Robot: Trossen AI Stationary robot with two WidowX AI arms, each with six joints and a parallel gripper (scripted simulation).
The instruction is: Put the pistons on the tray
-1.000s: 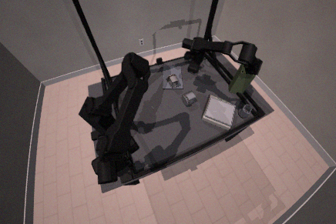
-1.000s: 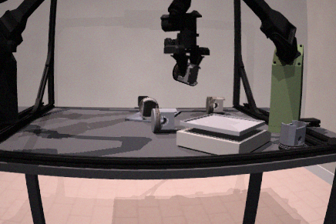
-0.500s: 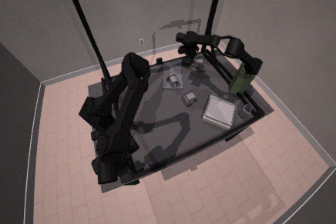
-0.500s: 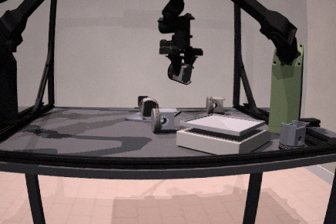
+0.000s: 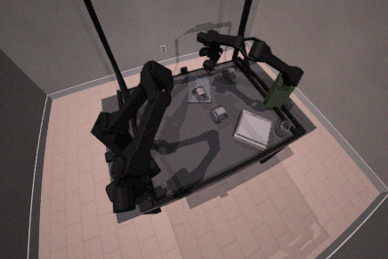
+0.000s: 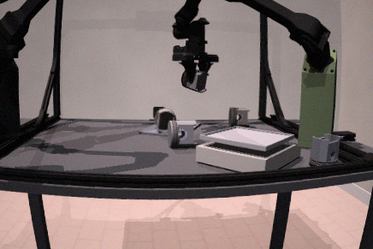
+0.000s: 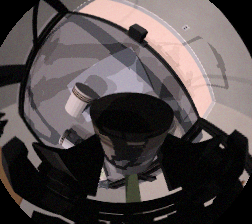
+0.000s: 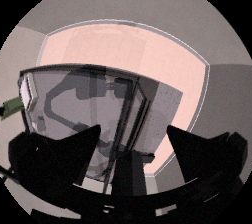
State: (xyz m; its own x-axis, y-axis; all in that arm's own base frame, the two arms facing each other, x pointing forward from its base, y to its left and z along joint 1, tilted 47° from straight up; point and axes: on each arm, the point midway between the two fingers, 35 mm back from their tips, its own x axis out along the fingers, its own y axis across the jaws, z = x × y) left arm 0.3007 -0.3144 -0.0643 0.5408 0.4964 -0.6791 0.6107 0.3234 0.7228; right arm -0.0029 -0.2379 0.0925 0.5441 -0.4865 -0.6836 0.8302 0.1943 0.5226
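Now: the flat grey steel tray 8 cm to the right of my left hand and 19 cm below it. From my left hand the other things lie so: piston 5 cm behind, 16 cm to the left, 16 cm below; then white scale pan 41 cm ahead, 9 cm to the left, 14 cm below.
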